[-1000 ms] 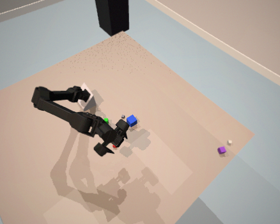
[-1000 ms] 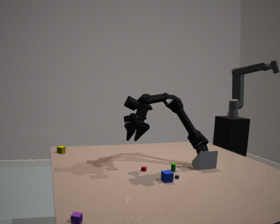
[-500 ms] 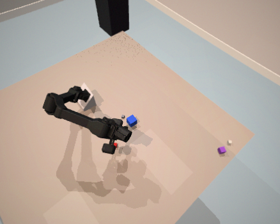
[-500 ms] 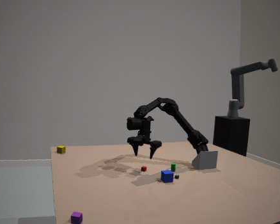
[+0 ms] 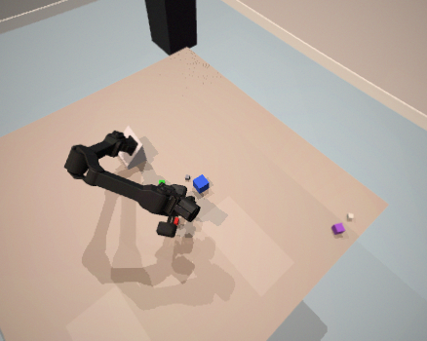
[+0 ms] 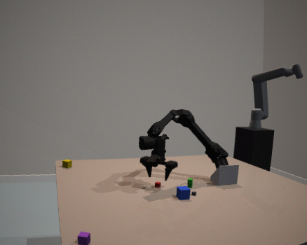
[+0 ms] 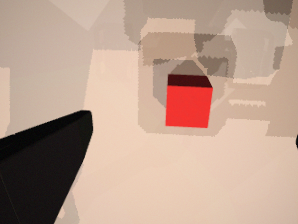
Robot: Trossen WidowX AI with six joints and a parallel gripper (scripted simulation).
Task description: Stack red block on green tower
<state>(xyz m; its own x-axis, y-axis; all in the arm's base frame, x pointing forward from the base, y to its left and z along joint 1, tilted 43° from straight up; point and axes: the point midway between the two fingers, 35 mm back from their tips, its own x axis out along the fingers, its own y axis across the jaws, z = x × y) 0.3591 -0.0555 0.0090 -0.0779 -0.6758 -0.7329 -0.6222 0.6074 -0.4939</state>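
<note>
My gripper tip is now 30 mm above the red block. From my gripper tip the other things lie so: tiny dark cube (130 mm behind, 160 mm to the left, 30 mm below); blue cube (60 mm behind, 170 mm to the left, 20 mm below); yellow cube (420 mm ahead, 430 mm to the right, 20 mm below).
</note>
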